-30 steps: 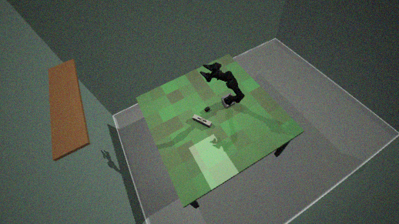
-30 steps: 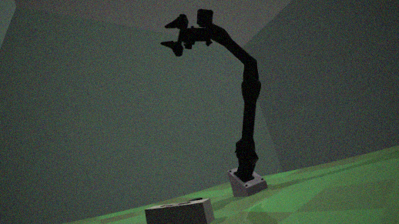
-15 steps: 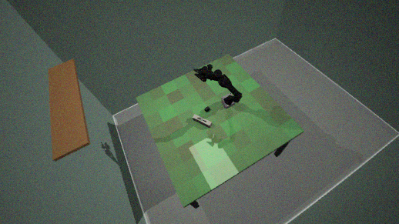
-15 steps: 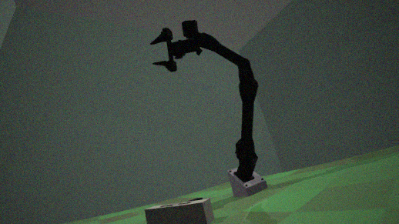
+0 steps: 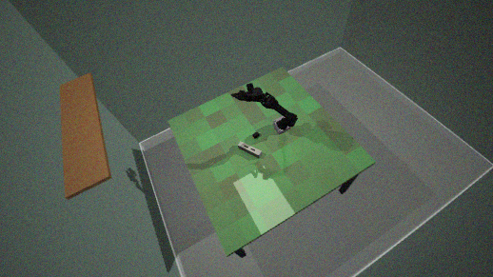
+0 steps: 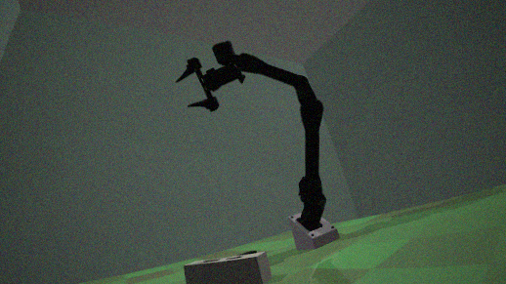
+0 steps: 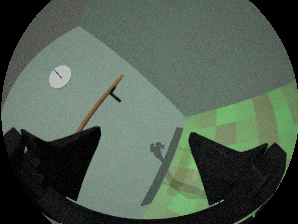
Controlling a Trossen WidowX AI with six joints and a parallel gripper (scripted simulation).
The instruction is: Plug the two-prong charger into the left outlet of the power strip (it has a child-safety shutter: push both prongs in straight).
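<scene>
The dark charger lies 100 mm behind my gripper tip, 30 mm to the left of it and 550 mm below it.
</scene>
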